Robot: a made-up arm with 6 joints. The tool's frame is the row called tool.
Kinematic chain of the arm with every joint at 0, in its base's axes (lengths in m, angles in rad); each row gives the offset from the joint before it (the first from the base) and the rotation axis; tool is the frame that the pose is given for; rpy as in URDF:
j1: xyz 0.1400 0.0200 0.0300 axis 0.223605 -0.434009 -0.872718
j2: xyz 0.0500 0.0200 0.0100 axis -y
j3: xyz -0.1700 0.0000 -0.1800 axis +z
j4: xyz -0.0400 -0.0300 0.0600 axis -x
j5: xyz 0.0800 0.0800 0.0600 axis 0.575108 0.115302 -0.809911
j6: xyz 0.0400 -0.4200 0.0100 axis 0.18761 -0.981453 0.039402
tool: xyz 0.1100 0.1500 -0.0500 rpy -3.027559 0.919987 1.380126
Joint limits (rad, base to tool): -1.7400..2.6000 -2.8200..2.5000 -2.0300..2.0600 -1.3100..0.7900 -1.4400..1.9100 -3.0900..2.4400
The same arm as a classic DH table. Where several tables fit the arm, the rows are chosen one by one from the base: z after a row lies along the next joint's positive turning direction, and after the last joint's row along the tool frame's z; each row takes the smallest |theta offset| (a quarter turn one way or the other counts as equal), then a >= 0, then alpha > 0; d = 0 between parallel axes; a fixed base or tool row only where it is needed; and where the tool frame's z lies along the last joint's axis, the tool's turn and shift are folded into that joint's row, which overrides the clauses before.
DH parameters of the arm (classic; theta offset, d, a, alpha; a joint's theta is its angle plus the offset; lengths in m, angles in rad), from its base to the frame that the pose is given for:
base (fixed): 0.4757 0.1128 0.1336 2.6315
j1: 0.5333 0.0979 0.0509 -1.1219
j2: -0.2508 -0.0213 -0.1700 -1.5708
j3: -1.5708 -0.1200 0.0300 1.5708
j4: -0.1414 -0.0738 -0.0877 2.1835
j5: 1.3123 -0.0768 0.0359 1.6080
j6: -1.1922 0.3222 -0.1391 -0.8396
tool (fixed): 2.2185 -0.0469 0.0000 0.0000
Joint limits (rad, base to tool): -1.7400..2.6000 -2.8200..2.5000 -2.0300..2.0600 -1.3100..0.7900 -1.4400..1.9100 -3.0900..2.4400

